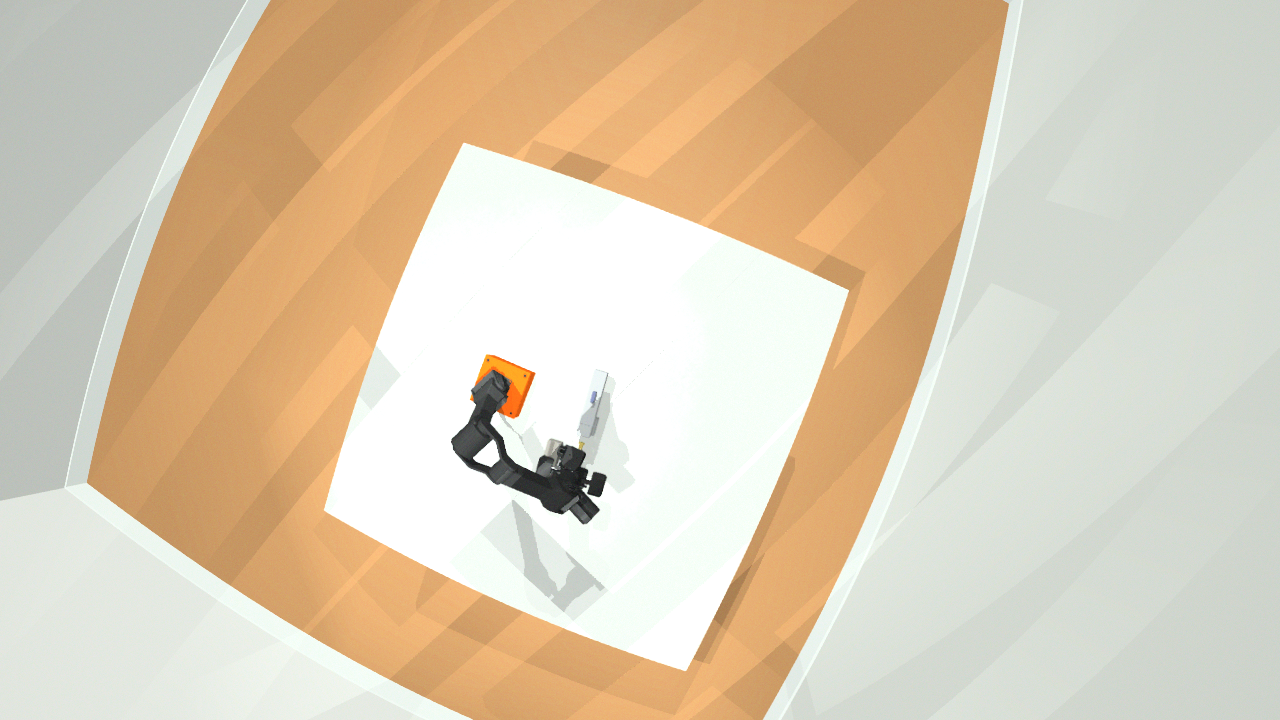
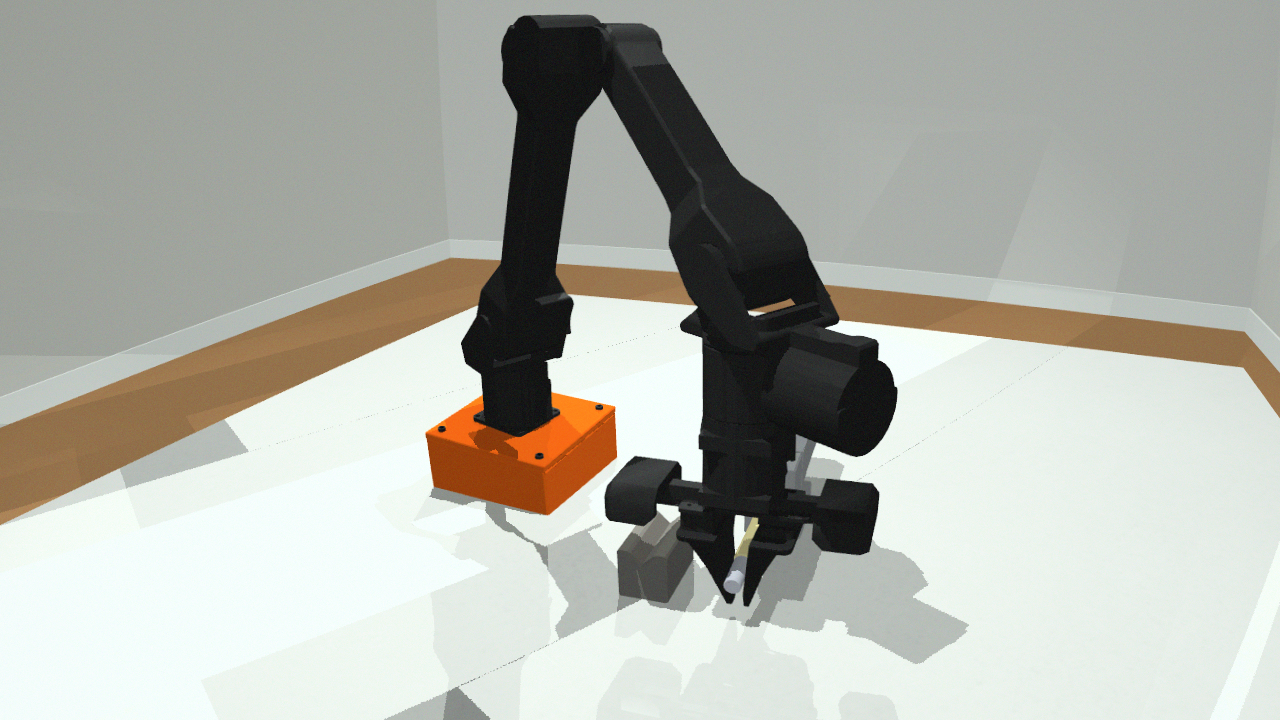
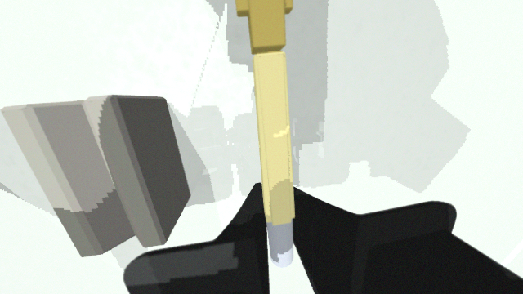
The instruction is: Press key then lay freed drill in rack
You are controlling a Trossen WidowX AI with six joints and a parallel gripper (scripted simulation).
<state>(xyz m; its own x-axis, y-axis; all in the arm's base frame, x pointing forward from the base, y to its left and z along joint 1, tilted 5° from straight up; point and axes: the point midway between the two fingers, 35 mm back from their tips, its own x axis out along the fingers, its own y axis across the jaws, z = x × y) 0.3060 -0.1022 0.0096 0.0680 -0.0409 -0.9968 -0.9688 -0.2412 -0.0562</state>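
The drill lies 4 cm to the left of my gripper tip, 4 cm above it and 1 cm behind it. Also, from my gripper tip: pale grey block: 19 cm to the left, 5 cm behind, 4 cm above; grey v-grooved rack: 8 cm behind, 1 cm to the left, 1 cm above; dark blue key: 22 cm to the left, 6 cm behind, 4 cm above.
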